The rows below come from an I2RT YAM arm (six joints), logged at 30 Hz.
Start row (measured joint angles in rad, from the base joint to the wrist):
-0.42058, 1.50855, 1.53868, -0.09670, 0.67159, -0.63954
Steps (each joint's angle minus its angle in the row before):
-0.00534, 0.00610, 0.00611, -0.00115, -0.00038, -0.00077
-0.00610, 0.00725, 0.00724, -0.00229, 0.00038, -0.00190
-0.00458, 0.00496, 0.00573, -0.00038, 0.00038, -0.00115
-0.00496, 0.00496, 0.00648, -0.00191, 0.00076, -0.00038
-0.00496, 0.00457, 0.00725, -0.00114, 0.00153, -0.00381
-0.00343, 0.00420, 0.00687, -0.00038, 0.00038, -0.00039
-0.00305, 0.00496, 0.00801, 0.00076, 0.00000, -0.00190
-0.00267, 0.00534, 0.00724, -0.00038, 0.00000, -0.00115
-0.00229, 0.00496, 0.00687, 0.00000, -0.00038, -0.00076
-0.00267, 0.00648, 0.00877, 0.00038, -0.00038, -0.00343
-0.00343, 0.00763, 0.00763, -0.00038, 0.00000, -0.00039
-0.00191, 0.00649, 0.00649, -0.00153, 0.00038, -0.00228
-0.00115, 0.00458, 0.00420, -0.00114, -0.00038, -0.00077
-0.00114, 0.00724, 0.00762, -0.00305, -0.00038, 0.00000
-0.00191, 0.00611, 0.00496, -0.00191, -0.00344, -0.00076
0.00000, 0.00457, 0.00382, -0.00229, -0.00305, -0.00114
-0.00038, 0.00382, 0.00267, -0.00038, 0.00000, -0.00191
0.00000, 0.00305, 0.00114, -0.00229, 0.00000, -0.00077
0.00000, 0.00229, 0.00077, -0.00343, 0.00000, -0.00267
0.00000, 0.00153, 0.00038, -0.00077, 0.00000, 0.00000
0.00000, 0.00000, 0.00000, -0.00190, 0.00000, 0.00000
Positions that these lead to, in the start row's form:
-0.42592, 1.51465, 1.54479, -0.09785, 0.67121, -0.64031
-0.43202, 1.52190, 1.55203, -0.10014, 0.67159, -0.64221
-0.43660, 1.52686, 1.55776, -0.10052, 0.67197, -0.64336
-0.44156, 1.53182, 1.56424, -0.10243, 0.67273, -0.64374
-0.44652, 1.53639, 1.57149, -0.10357, 0.67426, -0.64755
-0.44995, 1.54059, 1.57836, -0.10395, 0.67464, -0.64794
-0.45300, 1.54555, 1.58637, -0.10319, 0.67464, -0.64984
-0.45567, 1.55089, 1.59361, -0.10357, 0.67464, -0.65099
-0.45796, 1.55585, 1.60048, -0.10357, 0.67426, -0.65175
-0.46063, 1.56233, 1.60925, -0.10319, 0.67388, -0.65518
-0.46406, 1.56996, 1.61688, -0.10357, 0.67388, -0.65557
-0.46597, 1.57645, 1.62337, -0.10510, 0.67426, -0.65785
-0.46712, 1.58103, 1.62757, -0.10624, 0.67388, -0.65862
-0.46826, 1.58827, 1.63519, -0.10929, 0.67350, -0.65862
-0.47017, 1.59438, 1.64015, -0.11120, 0.67006, -0.65938
-0.47017, 1.59895, 1.64397, -0.11349, 0.66701, -0.66052
-0.47055, 1.60277, 1.64664, -0.11387, 0.66701, -0.66243
-0.47055, 1.60582, 1.64778, -0.11616, 0.66701, -0.66320
-0.47055, 1.60811, 1.64855, -0.11959, 0.66701, -0.66587
-0.47055, 1.60964, 1.64893, -0.12036, 0.66701, -0.66587
-0.47055, 1.60964, 1.64893, -0.12226, 0.66701, -0.66587

